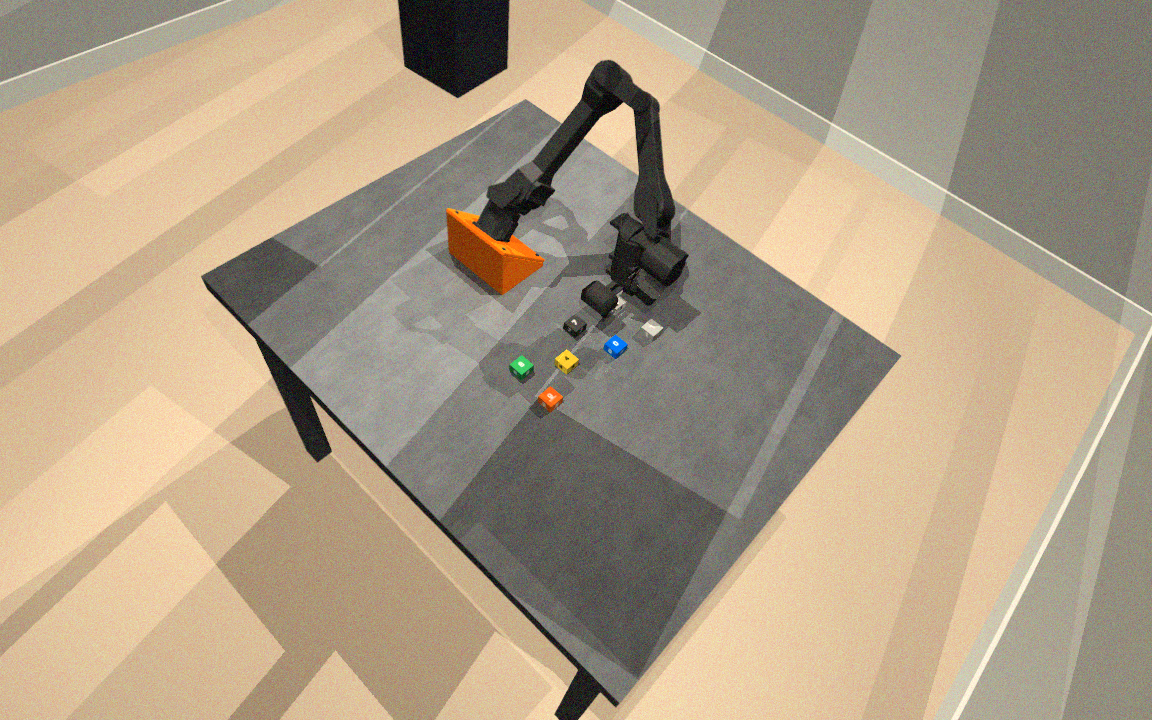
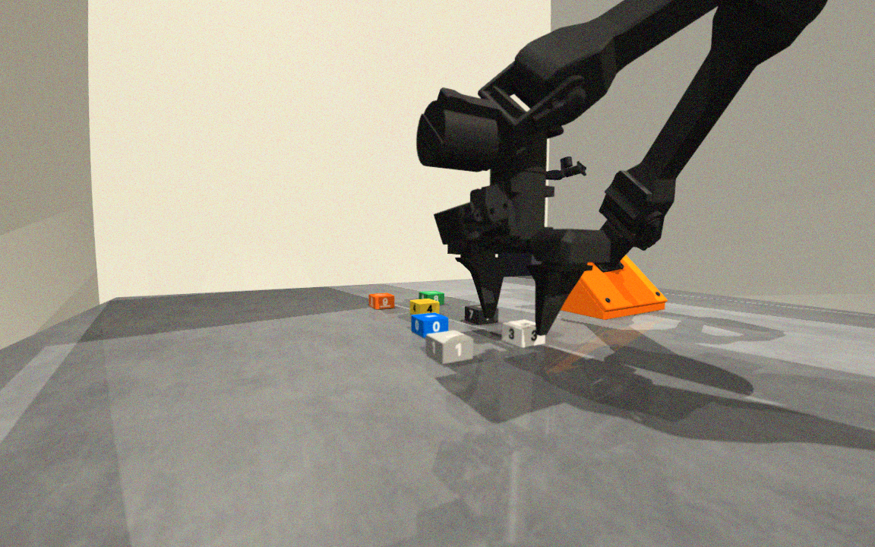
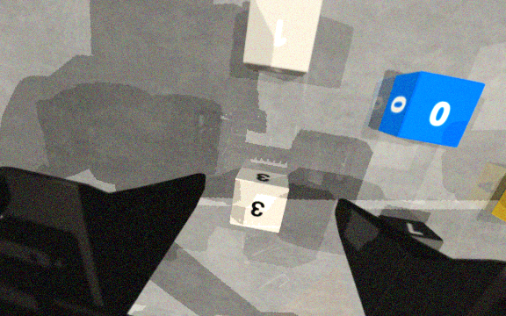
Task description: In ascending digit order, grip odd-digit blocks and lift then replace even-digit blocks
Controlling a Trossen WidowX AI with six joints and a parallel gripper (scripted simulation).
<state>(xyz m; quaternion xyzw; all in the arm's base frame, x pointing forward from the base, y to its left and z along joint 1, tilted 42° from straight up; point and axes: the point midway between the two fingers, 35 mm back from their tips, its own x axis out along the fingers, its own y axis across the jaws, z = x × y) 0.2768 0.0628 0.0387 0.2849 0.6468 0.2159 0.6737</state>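
The white 3 block lies 1 cm to the left of my gripper tip, 1 cm below it and 1 cm behind it. Round my gripper tip: black 7 block (9 cm to the right, 4 cm behind, 1 cm below); then blue 0 block (8 cm to the right, 6 cm ahead, 1 cm below); then grey 1 block (8 cm ahead, 1 cm below).
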